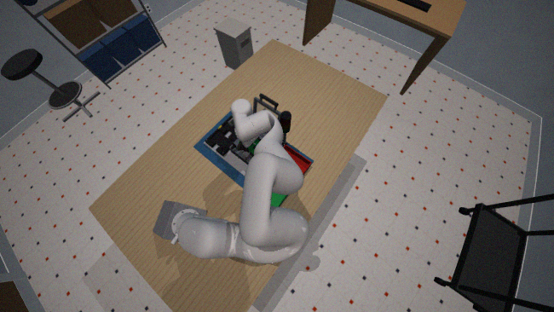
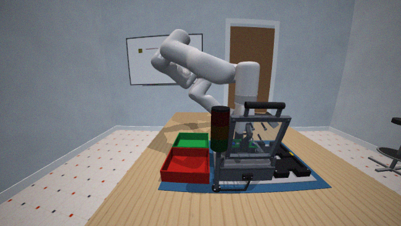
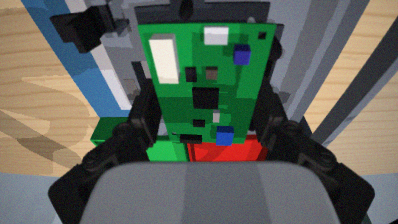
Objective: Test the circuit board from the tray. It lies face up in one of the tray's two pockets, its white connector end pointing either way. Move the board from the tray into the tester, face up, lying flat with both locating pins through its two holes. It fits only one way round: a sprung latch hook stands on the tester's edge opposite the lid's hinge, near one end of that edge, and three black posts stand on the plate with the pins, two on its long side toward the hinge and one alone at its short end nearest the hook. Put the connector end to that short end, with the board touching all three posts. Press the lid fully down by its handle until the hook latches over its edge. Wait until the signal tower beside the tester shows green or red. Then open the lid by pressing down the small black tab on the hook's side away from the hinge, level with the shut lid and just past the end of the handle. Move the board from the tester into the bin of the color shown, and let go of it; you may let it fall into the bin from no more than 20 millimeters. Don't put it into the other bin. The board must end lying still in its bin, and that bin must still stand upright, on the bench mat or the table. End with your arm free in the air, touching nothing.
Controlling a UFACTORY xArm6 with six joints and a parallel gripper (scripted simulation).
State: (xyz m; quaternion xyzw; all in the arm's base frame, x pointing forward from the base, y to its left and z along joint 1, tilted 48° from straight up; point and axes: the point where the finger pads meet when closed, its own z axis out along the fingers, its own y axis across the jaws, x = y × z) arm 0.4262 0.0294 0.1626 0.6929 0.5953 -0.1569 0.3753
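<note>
Right now the plate is 2 cm below my hand, 1 cm to the left of it and 1 cm ahead of it. Also, from my hand: clear lid (12 cm ahead, 9 cm above, 3 cm to the right); green circuit board (right at my hand); black latch hook (7 cm to the left, 5 cm behind).
</note>
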